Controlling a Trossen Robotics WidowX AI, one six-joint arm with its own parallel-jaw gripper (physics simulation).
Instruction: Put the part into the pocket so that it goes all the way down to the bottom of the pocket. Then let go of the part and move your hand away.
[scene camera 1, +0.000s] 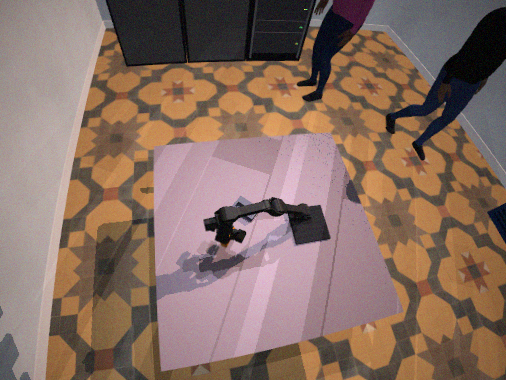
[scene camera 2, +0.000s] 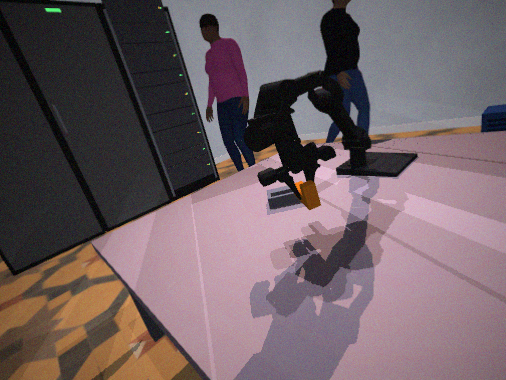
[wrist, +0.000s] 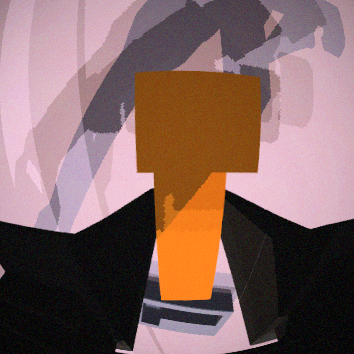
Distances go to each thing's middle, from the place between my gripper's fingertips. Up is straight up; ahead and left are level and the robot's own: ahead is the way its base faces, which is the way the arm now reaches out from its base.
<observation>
Now: the orange part (wrist: 191, 127) 2 cm above my hand.
</observation>
